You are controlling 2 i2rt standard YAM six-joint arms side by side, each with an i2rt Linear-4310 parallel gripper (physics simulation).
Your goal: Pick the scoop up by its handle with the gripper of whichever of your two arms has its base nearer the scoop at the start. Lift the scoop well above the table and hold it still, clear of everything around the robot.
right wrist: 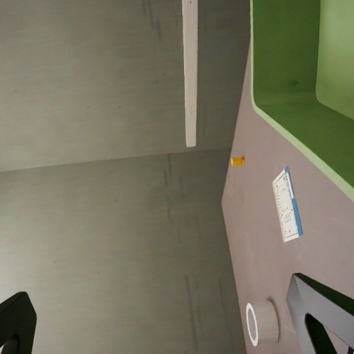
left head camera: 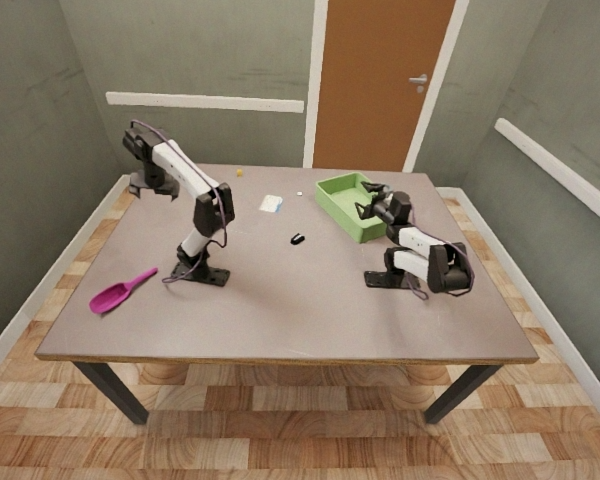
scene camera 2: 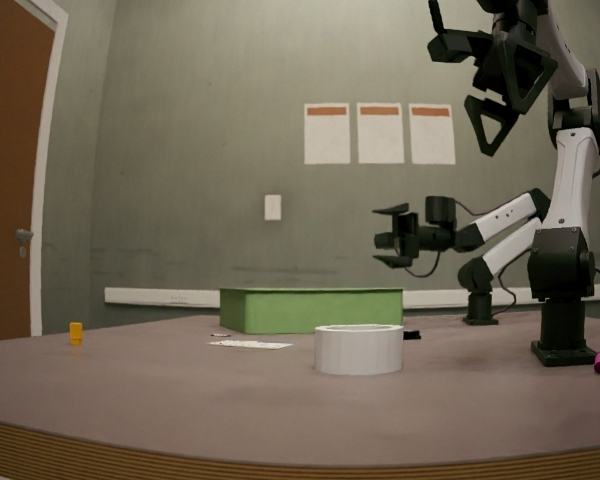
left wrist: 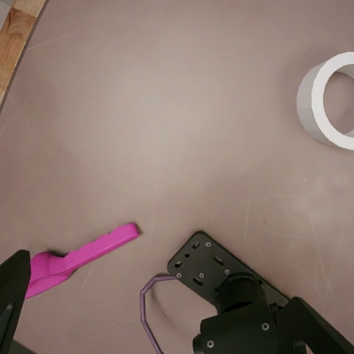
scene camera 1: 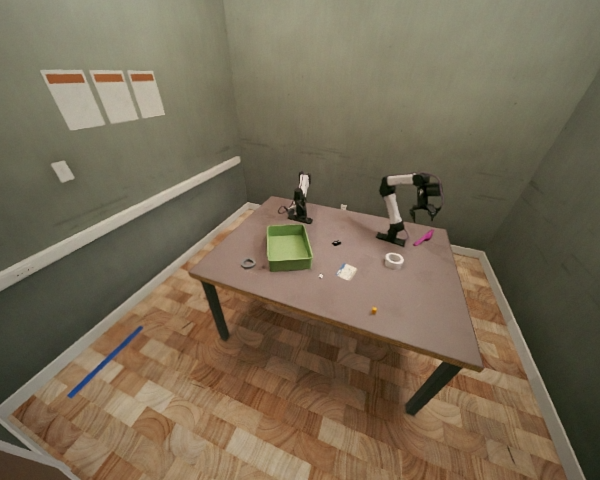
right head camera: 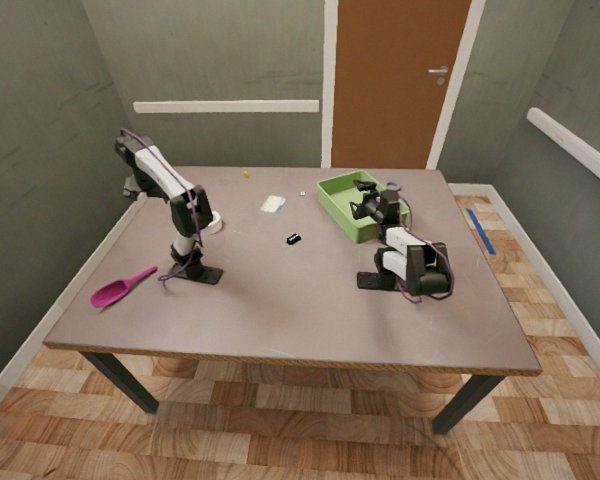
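Pixels of known places: left gripper, fingertip midpoint: (left head camera: pixel 156 199) (scene camera 2: pixel 502 134) (scene camera 1: pixel 423 221) (right head camera: pixel 152 201); right gripper, fingertip midpoint: (left head camera: pixel 358 192) (scene camera 2: pixel 373 233) (scene camera 1: pixel 304 215) (right head camera: pixel 352 191); left arm's base, origin of the base link: (left head camera: pixel 200 274) (scene camera 2: pixel 561 354) (scene camera 1: pixel 390 239) (right head camera: pixel 196 273); right arm's base, origin of the base link: (left head camera: pixel 391 281) (scene camera 2: pixel 479 322) (right head camera: pixel 385 282).
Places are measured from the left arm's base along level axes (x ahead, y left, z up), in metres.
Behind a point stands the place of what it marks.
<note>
A magenta scoop (left head camera: pixel 111 298) {x -0.167, y 0.232, z 0.014 m} (right head camera: pixel 111 293) {x -0.168, y 0.235, z 0.018 m} (scene camera 1: pixel 424 237) {x -0.112, y 0.204, z 0.032 m} (left wrist: pixel 100 248) lies on the table near its left edge in the head views, its handle pointing towards the left arm's base. A sliver of the scoop (scene camera 2: pixel 597 362) {x -0.014, y 0.170, z 0.012 m} shows at the right edge in scene camera 2. My left gripper (left head camera: pixel 154 196) {x 0.085, y 0.149, z 0.245 m} (scene camera 1: pixel 423 219) {x 0.085, y 0.149, z 0.245 m} (scene camera 2: pixel 505 134) {x 0.085, y 0.149, z 0.245 m} (left wrist: pixel 169 290) is open and empty, pointing down high above the table. In the left wrist view its left finger hides part of the bowl. My right gripper (left head camera: pixel 360 195) {x 0.354, y -0.517, z 0.207 m} (right head camera: pixel 354 195) {x 0.354, y -0.517, z 0.207 m} (scene camera 2: pixel 374 234) {x 0.354, y -0.517, z 0.207 m} (right wrist: pixel 160 300) is open and empty above the green tray.
The green tray (left head camera: pixel 337 216) {x 0.414, y -0.457, z 0.031 m} (scene camera 1: pixel 290 264) {x 0.647, y -0.434, z 0.048 m} stands below the right gripper. A white tape roll (scene camera 1: pixel 393 261) {x 0.302, y 0.074, z 0.048 m} (scene camera 2: pixel 358 352) {x 0.247, y 0.120, z 0.025 m} (left wrist: pixel 316 105) stands near the left arm's base (left wrist: pixel 200 260). A card (left head camera: pixel 271 203) {x 0.478, y -0.146, z 0.001 m}, a black clip (left head camera: pixel 297 239) {x 0.246, y -0.309, z 0.014 m}, a yellow block (left head camera: pixel 239 172) {x 0.669, y 0.068, z 0.025 m} and a grey ring (scene camera 1: pixel 242 263) {x 0.765, y -0.700, z 0.016 m} lie about.
</note>
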